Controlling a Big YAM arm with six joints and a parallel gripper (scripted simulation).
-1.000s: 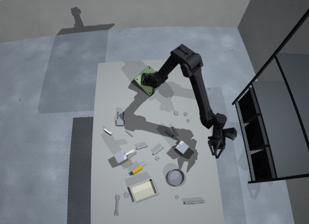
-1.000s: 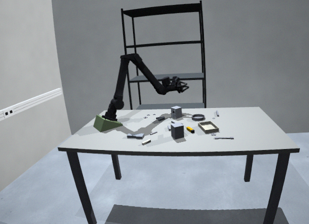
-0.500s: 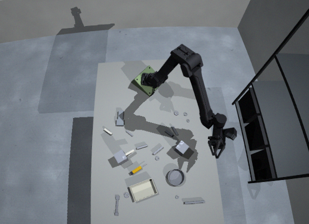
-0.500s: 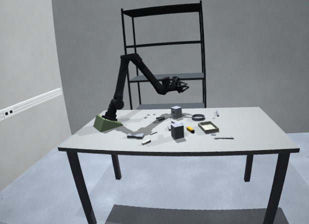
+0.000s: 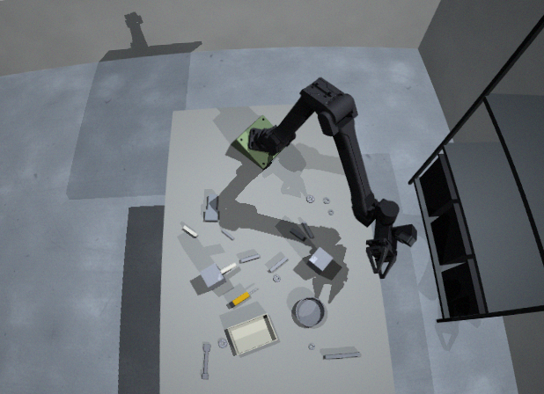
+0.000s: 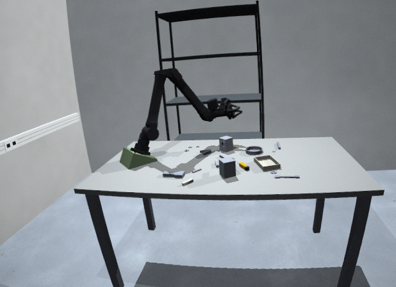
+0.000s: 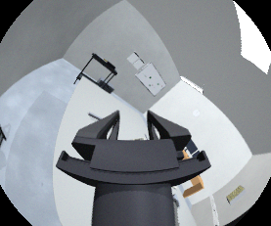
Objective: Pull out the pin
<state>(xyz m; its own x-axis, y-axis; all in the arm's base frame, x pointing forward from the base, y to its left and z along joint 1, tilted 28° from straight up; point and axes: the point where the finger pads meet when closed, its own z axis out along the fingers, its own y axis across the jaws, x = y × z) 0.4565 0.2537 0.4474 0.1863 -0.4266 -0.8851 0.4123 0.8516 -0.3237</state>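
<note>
My gripper is now 490 mm to the left of the pale pin and 180 mm above it. Round my hand: round dish (110 mm ahead, 180 mm to the right, 210 mm below); then grey block (20 mm ahead, 510 mm to the right, 180 mm below); then shallow cream tray (200 mm ahead, 370 mm to the right, 210 mm below).
</note>
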